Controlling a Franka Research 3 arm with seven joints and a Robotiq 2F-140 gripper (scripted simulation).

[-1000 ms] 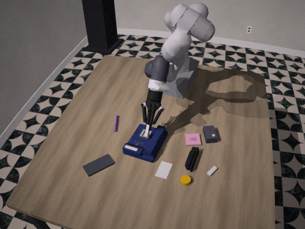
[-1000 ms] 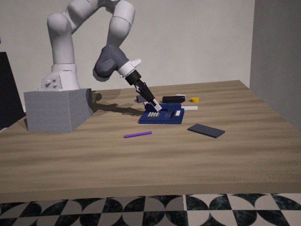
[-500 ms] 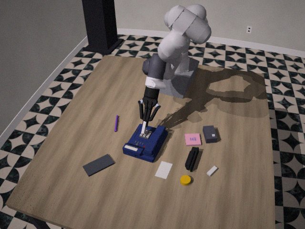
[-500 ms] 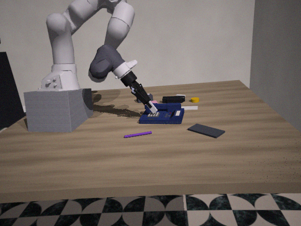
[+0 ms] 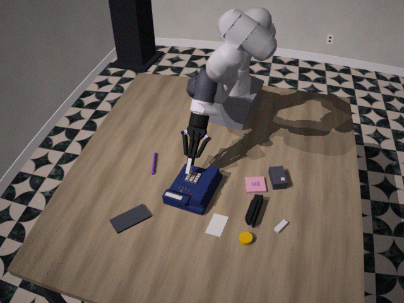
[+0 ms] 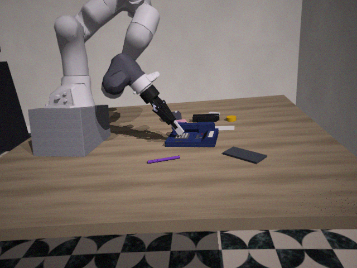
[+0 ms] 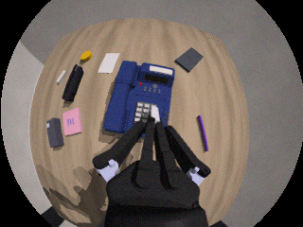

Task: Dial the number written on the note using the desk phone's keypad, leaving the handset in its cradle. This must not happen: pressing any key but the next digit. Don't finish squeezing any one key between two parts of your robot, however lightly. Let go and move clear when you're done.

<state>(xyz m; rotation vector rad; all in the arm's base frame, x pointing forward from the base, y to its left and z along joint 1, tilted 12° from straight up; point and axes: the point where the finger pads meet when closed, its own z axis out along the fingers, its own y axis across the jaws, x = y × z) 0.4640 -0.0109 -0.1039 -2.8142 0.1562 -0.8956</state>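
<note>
My gripper is now 90 mm to the right of the handset, 60 mm short of it and 30 mm above it. From my hand the other things lie so: purple pen: 180 mm to the right, 70 mm below, 30 mm behind; then black stapler: 300 mm to the left, 100 mm ahead, 60 mm below; then white card: 200 mm ahead, 190 mm to the left, 70 mm below.
</note>
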